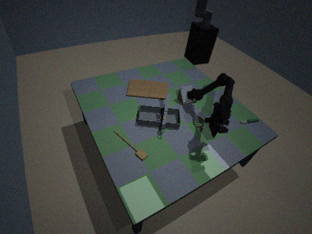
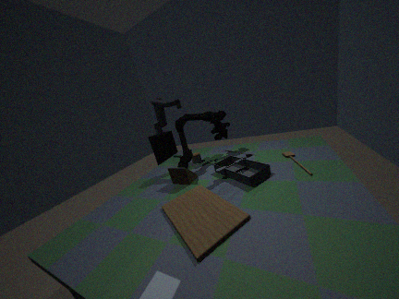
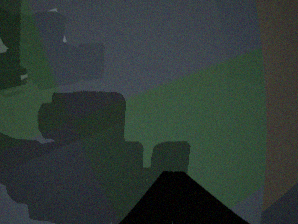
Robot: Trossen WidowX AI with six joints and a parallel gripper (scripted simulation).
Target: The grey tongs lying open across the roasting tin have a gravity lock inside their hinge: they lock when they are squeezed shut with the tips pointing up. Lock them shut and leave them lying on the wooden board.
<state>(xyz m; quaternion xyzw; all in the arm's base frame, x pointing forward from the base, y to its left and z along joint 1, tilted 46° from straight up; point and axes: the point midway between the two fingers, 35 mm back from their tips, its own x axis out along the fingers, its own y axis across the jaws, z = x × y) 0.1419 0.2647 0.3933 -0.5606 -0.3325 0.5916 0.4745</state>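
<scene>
The roasting tin is 360 mm to the right of my gripper tip, 210 mm ahead of it and 90 mm below it. Round my gripper tip: wooden board: 720 mm to the right, 140 mm ahead, 110 mm below; small brown cylinder: 210 mm behind, 200 mm to the right, 90 mm below.
</scene>
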